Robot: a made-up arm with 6 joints.
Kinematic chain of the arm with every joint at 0, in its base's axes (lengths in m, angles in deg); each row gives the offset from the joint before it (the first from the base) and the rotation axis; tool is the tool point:
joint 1: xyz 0 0 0.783 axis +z
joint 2: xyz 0.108 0 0 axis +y
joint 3: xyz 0 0 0.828 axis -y
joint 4: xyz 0 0 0.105 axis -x
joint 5: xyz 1.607 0 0 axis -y
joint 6: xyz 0.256 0 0 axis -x
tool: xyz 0 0 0
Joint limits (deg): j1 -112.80..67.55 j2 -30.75..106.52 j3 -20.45..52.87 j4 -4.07..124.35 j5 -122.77..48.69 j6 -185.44..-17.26
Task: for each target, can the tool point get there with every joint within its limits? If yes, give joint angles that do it. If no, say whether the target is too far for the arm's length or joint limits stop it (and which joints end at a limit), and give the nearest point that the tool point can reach.
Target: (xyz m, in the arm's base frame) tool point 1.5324 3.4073 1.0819
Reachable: no: too far | nearest point 1.1081 2.4639 0.9967 | short by 1.038 m
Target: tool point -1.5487 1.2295 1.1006
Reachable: no: joint limits stop it (at a limit: joint 1, joint 3, joint 4, joint 5) | nearest point 0.4454 1.1181 1.5793 | short by 2.054 m
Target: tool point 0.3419 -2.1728 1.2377
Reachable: yes | joints -75.84 33.70 27.29 51.96 -82.83 -163.11
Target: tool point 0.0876 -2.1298 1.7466
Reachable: yes | joints -87.83 11.40 12.71 57.86 1.83 -97.11
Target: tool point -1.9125 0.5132 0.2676
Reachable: no: joint limits stop it (at a limit: joint 1, joint 3) | nearest point -0.4184 -0.4124 -0.6157 | short by 1.967 m
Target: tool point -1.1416 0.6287 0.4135
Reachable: no: joint limits stop it (at a limit: joint 1, joint 2, joint 3) | nearest point -0.1704 0.0751 -0.6252 | short by 1.526 m
